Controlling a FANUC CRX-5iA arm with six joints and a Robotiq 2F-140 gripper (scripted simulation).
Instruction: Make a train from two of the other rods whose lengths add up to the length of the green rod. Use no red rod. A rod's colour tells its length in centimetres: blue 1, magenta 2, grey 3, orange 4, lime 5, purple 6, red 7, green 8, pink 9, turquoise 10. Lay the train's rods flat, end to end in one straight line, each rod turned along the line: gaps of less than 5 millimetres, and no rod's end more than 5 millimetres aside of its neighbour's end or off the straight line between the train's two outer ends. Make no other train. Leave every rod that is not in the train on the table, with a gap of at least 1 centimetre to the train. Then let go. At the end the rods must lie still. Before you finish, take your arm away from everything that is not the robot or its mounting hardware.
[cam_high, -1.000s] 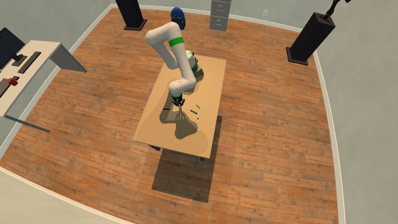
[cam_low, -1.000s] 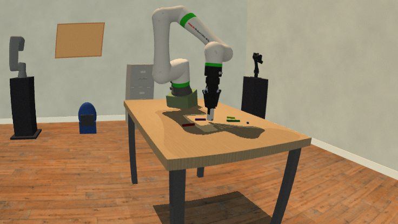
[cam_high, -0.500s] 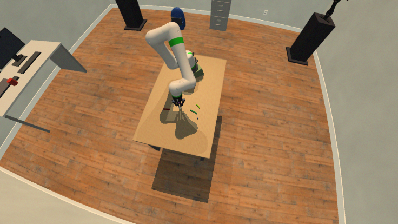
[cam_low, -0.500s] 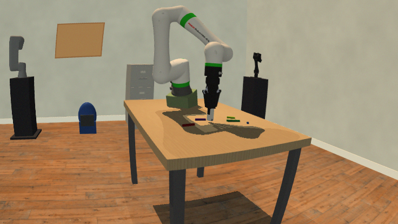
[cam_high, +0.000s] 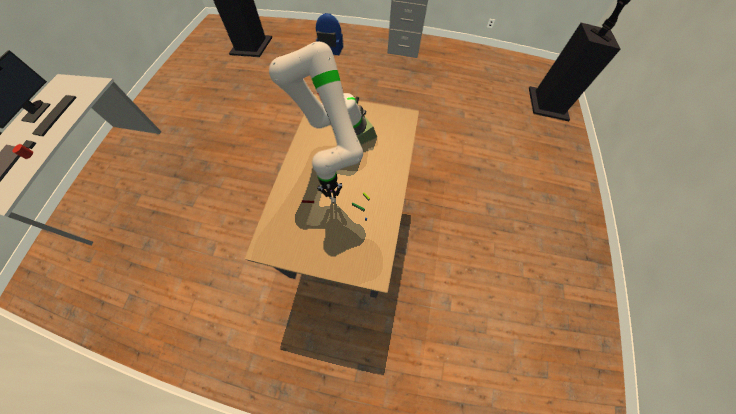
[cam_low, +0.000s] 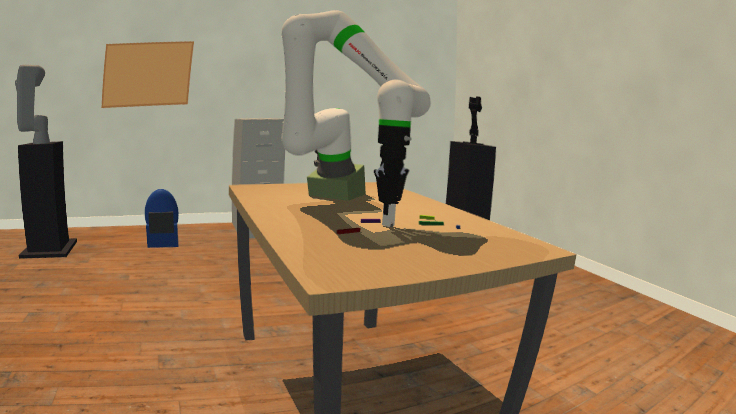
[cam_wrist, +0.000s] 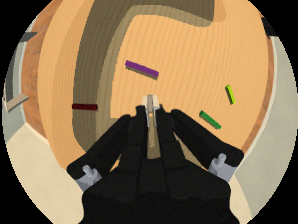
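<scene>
My hand is 3 cm above the grey rod. From my hand the other things lie so: red rod: 14 cm to the right, 4 cm ahead, 3 cm below; then purple rod: 6 cm behind, 3 cm to the right, 3 cm below; then green rod: 15 cm to the left, 3 cm below, 1 cm ahead.
</scene>
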